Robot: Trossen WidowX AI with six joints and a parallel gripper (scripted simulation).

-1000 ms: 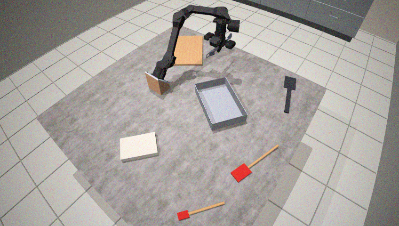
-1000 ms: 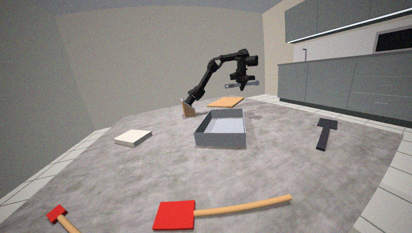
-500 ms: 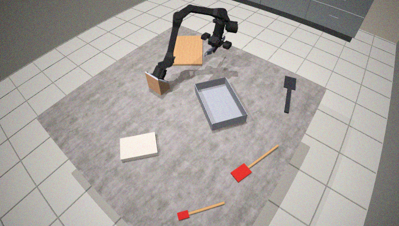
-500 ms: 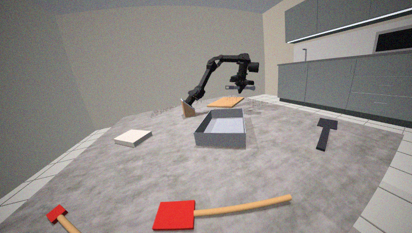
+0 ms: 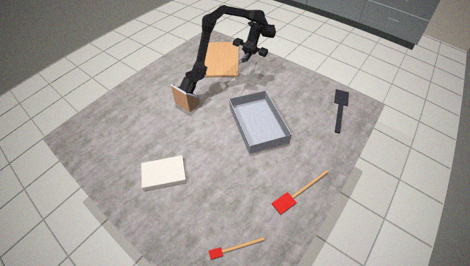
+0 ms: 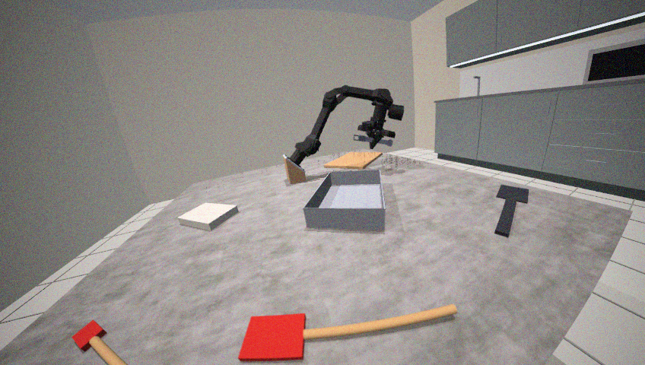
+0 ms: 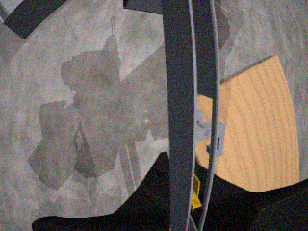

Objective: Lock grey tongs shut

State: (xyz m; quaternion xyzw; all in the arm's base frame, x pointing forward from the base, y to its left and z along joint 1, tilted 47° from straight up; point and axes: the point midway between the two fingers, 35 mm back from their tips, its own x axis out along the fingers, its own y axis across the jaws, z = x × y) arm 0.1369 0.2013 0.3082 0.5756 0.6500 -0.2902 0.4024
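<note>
Right now the wooden board is 230 mm behind my gripper tip, 90 mm below it and 50 mm to the left of it. Round my gripper tip: grey roasting tin (280 mm to the right, 240 mm ahead, 70 mm below); then yellow lock slider (40 mm above); then black spatula (550 mm ahead, 100 mm below, 50 mm to the left).
</note>
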